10 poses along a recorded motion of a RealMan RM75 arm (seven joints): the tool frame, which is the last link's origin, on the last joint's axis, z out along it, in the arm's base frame.
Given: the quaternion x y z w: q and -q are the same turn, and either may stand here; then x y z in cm.
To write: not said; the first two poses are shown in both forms.
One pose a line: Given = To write
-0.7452 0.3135 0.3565 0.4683 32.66 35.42 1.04 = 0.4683 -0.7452 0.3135 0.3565 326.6 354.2 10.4
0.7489 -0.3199 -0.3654 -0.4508 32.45 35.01 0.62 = 0.4508 -0.7489 0.3199 0.3654 324.5 350.1 6.2
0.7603 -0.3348 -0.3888 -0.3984 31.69 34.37 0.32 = 0.3984 -0.7603 0.3348 0.3888 316.9 343.7 3.2
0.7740 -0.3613 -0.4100 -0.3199 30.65 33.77 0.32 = 0.3199 -0.7740 0.3613 0.4100 306.5 337.7 3.2
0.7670 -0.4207 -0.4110 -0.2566 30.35 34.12 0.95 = 0.2566 -0.7670 0.4207 0.4110 303.5 341.2 9.5
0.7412 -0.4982 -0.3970 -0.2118 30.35 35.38 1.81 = 0.2118 -0.7412 0.4982 0.3970 303.5 353.8 18.1
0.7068 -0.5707 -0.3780 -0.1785 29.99 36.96 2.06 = 0.1785 -0.7068 0.5707 0.3780 299.9 369.6 20.6
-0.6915 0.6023 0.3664 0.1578 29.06 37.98 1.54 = 0.1578 -0.6915 0.6023 0.3664 290.6 379.8 15.4
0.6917 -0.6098 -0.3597 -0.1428 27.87 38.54 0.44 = 0.1428 -0.6917 0.6098 0.3597 278.7 385.4 4.4
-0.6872 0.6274 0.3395 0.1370 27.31 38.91 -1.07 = 0.1370 -0.6872 0.6274 0.3395 273.1 389.1 -10.7
